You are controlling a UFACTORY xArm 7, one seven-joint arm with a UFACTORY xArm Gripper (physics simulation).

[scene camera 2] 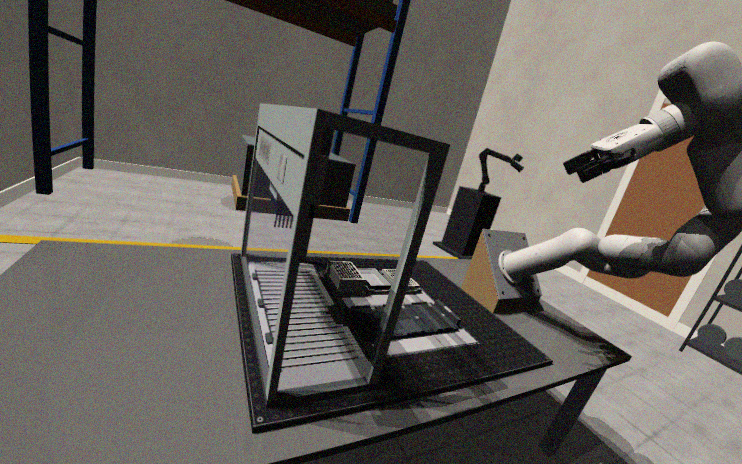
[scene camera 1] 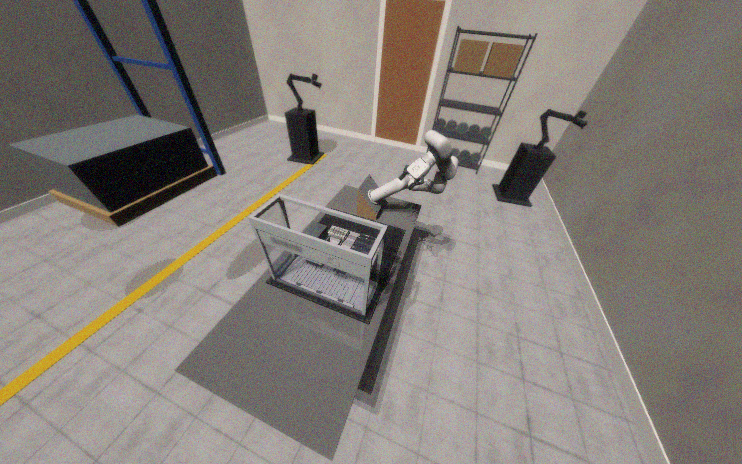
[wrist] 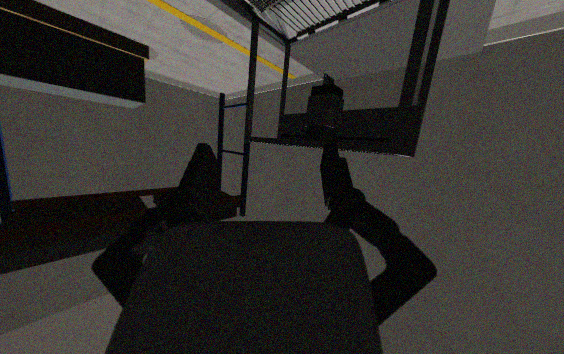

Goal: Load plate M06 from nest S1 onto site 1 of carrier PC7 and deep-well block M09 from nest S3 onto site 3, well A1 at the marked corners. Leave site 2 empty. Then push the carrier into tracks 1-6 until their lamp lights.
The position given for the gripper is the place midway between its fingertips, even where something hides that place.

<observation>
The gripper (scene camera 2: pixel 571 172) is open, holding nothing. A dark flat carrier plate (scene camera 2: pixel 418 318) rests on a perforated table top (scene camera 2: pixel 500 349). Also in view: a frame upright (scene camera 2: pixel 318 119).
The gripper is seen too in the wrist view (wrist: pixel 268 154). The perforated table top is seen too in scene camera 1 (scene camera 1: pixel 394 235). The frame upright also shows in the wrist view (wrist: pixel 422 22). The wrist view misses the dark flat carrier plate: it is out of frame.
</observation>
